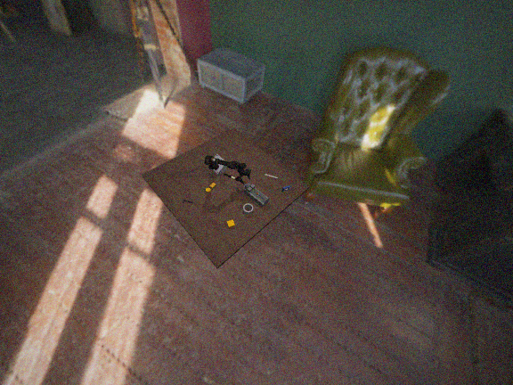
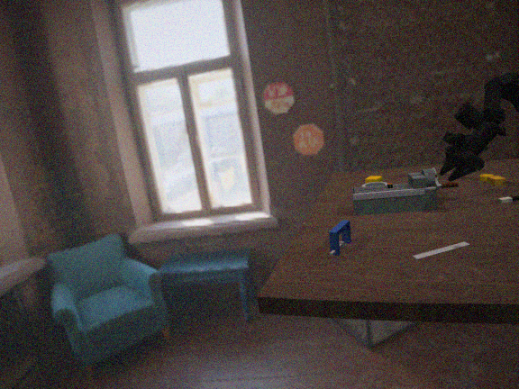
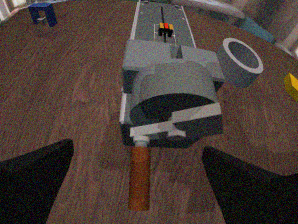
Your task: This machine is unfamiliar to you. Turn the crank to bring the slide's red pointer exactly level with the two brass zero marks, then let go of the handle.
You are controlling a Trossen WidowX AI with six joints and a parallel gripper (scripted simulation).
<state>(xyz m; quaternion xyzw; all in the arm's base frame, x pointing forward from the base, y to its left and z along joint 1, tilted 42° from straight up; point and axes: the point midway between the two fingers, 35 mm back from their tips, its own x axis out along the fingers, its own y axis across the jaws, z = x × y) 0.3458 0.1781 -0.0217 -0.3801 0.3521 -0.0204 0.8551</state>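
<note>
Right now my gripper tip is 2 cm past the crank handle, 1 cm to the left of it and 3 cm above it. The rest, counted from my gripper tip: blue u-shaped piece 26 cm ahead, 35 cm to the left, 7 cm below; white strip 2 cm ahead, 33 cm to the left, 10 cm below; red pointer 17 cm ahead, 1 cm to the left, 2 cm below.
</note>
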